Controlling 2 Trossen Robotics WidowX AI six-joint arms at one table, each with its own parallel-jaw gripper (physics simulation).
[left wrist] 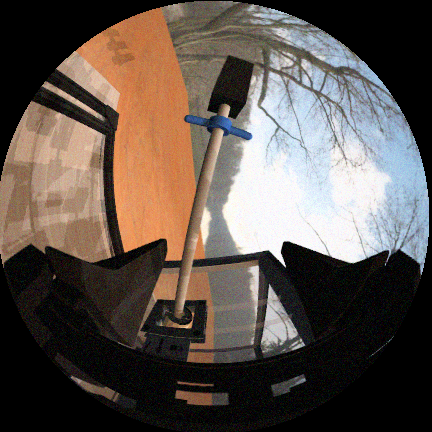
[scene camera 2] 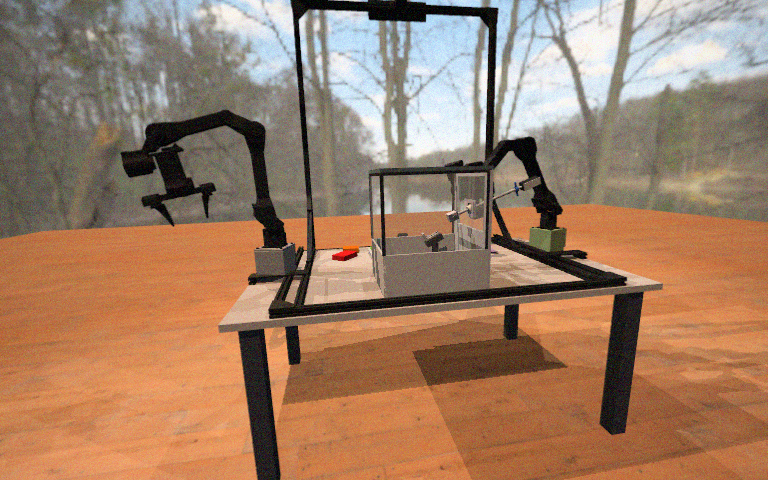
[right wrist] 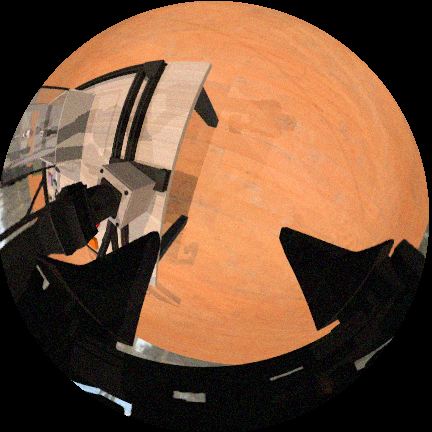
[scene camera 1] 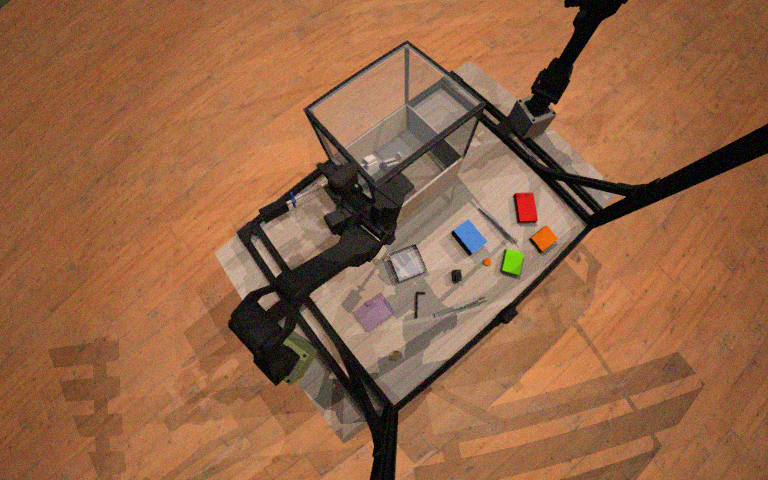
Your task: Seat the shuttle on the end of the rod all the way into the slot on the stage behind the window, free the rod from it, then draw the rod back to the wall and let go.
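Frame: origin at the left arm's base, x right, y ahead, z up, level; metres.
Seen in the pictures: left gripper, fingertip midpoint: (left wrist: 226, 246) (scene camera 1: 321, 175); right gripper, fingertip midpoint: (scene camera 2: 191, 222) (right wrist: 221, 235); left arm's base at its link origin: (scene camera 2: 548, 228) (scene camera 1: 285, 359); right arm's base at its link origin: (scene camera 2: 275, 245) (right wrist: 108, 197) (scene camera 1: 537, 107).
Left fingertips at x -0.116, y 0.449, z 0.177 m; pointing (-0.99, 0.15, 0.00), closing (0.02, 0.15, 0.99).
Offsets run from my left fingertips to a thing's top centre. "*": to the spot under its first point.
The rod (scene camera 2: 504, 194) (left wrist: 202, 185) has a blue crossbar {* dz +0.012, dx -0.019, dy -0.084 m} (scene camera 1: 292, 199) (scene camera 2: 517, 188) (left wrist: 219, 124) and a block on its outer end. It runs through the port plate {* dz -0.026, dx +0.041, dy +0.050 m} (left wrist: 200, 327) in the box's side wall. A pale block, seemingly the shuttle {dz -0.054, dx +0.051, dy +0.115 m} (scene camera 2: 451, 216), is at its inner end inside the box. The stage (scene camera 2: 434, 238) stands lower in the box, apart from that block in scene camera 2. The slot is too small to make out. My left gripper (left wrist: 226, 246) is open, with the rod passing between its fingers, nearer the one at the left. My right gripper (scene camera 2: 189, 221) (right wrist: 221, 235) is open and empty, away from the table.
The black-framed clear box {* dz -0.208, dx -0.043, dy +0.247 m} (scene camera 2: 436, 271) stands at the table's edge. A clear tray {dz -0.253, dx +0.257, dy -0.036 m} (scene camera 1: 406, 263), purple plate {dz -0.260, dx +0.246, dy -0.214 m} (scene camera 1: 373, 311), hex key {dz -0.267, dx +0.354, dy -0.126 m} (scene camera 1: 416, 305), tweezers {dz -0.248, dx +0.457, dy -0.066 m} (scene camera 1: 459, 307), blue block {dz -0.233, dx +0.381, dy +0.125 m} (scene camera 1: 468, 236), red block {dz -0.253, dx +0.497, dy +0.313 m} (scene camera 1: 525, 207), orange block {dz -0.253, dx +0.592, dy +0.247 m} (scene camera 1: 543, 239) and green block {dz -0.253, dx +0.534, dy +0.128 m} (scene camera 1: 512, 262) lie on the table.
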